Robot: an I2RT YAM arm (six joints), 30 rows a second.
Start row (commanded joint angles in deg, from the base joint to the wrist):
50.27, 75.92, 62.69, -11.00, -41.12, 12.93
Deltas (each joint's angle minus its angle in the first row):
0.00, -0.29, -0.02, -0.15, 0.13, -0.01
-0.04, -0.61, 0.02, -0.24, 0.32, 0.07
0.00, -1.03, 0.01, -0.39, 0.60, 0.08
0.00, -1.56, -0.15, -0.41, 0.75, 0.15
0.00, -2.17, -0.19, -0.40, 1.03, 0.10
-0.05, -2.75, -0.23, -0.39, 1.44, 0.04
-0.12, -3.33, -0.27, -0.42, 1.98, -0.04
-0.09, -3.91, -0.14, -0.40, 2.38, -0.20
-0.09, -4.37, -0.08, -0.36, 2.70, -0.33
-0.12, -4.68, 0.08, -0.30, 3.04, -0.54
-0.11, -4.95, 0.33, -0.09, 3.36, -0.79
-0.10, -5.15, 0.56, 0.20, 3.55, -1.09
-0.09, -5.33, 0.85, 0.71, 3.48, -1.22
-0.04, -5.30, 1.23, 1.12, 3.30, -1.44
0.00, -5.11, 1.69, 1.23, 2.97, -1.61
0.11, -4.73, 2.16, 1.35, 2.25, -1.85
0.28, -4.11, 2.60, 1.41, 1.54, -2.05
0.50, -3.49, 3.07, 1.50, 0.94, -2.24
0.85, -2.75, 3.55, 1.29, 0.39, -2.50
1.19, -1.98, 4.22, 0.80, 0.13, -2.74
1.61, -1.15, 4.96, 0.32, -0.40, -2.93
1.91, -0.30, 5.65, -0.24, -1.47, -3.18
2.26, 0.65, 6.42, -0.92, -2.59, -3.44
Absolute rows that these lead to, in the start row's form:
50.27, 75.63, 62.67, -11.15, -40.99, 12.92
50.23, 75.31, 62.71, -11.24, -40.80, 13.00
50.27, 74.89, 62.70, -11.39, -40.52, 13.01
50.27, 74.36, 62.54, -11.41, -40.37, 13.08
50.27, 73.75, 62.50, -11.40, -40.09, 13.03
50.22, 73.17, 62.46, -11.39, -39.68, 12.97
50.15, 72.59, 62.42, -11.42, -39.14, 12.89
50.18, 72.01, 62.55, -11.40, -38.74, 12.73
50.18, 71.55, 62.61, -11.36, -38.42, 12.60
50.15, 71.24, 62.77, -11.30, -38.08, 12.39
50.16, 70.97, 63.02, -11.09, -37.76, 12.14
50.17, 70.77, 63.25, -10.80, -37.57, 11.84
50.18, 70.59, 63.54, -10.29, -37.64, 11.71
50.23, 70.62, 63.92, -9.88, -37.82, 11.49
50.27, 70.81, 64.38, -9.77, -38.15, 11.32
50.38, 71.19, 64.85, -9.65, -38.87, 11.08
50.55, 71.81, 65.29, -9.59, -39.58, 10.88
50.77, 72.43, 65.76, -9.50, -40.18, 10.69
51.12, 73.17, 66.24, -9.71, -40.73, 10.43
51.46, 73.94, 66.91, -10.20, -40.99, 10.19
51.88, 74.77, 67.65, -10.68, -41.52, 10.00
52.18, 75.62, 68.34, -11.24, -42.59, 9.75
52.53, 76.57, 69.11, -11.92, -43.71, 9.49

